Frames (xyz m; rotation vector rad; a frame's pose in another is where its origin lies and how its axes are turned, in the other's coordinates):
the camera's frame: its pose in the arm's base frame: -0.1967 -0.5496 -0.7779 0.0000 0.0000 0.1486
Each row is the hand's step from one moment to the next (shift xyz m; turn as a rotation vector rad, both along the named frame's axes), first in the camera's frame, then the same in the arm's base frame.
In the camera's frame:
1: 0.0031 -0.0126 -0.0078 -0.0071 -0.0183 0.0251
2: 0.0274 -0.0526 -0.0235 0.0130 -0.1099 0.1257
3: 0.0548 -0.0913 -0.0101 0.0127 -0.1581 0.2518
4: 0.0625 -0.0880 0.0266 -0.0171 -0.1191 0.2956
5: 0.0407 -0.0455 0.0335 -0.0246 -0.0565 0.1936
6: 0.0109 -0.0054 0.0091 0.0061 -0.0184 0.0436
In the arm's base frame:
1: 0.0049 -0.0120 -0.0078 -0.0043 -0.0191 0.0251
2: 0.0349 -0.0480 -0.0235 0.0291 -0.1068 0.1257
3: 0.0677 -0.0822 -0.0101 0.0360 -0.1545 0.2518
4: 0.0748 -0.0778 0.0266 0.0007 -0.1203 0.2956
5: 0.0470 -0.0390 0.0335 -0.0160 -0.0595 0.1936
6: 0.0116 -0.0037 0.0091 0.0088 -0.0173 0.0436

